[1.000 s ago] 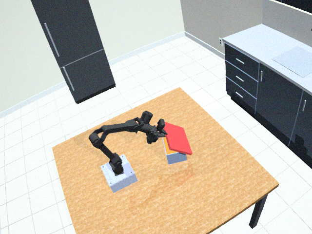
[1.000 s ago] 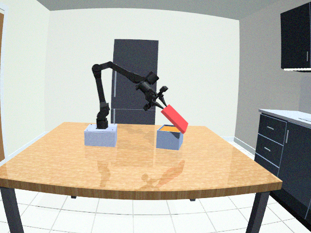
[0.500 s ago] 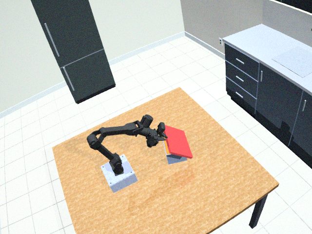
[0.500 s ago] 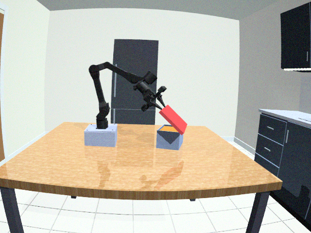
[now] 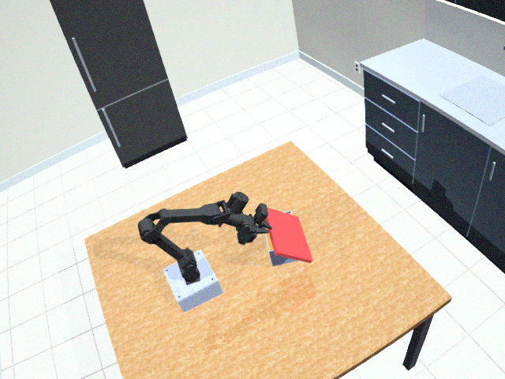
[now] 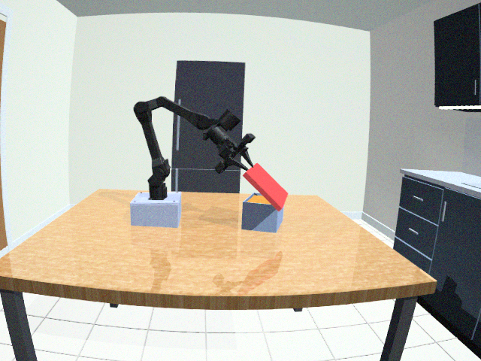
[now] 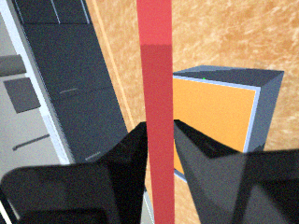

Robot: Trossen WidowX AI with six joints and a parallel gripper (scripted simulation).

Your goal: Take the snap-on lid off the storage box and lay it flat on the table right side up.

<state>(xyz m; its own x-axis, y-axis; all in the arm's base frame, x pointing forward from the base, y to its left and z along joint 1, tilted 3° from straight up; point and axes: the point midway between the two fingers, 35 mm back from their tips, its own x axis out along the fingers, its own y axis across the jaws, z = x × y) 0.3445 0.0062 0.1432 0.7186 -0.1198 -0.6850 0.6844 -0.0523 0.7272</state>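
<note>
Now: gripper tip 60 mm short of the lid and 50 mm above it. From my gripper tip the other things lie so: storage box (50 mm ahead, 90 mm to the left, 180 mm below).
</note>
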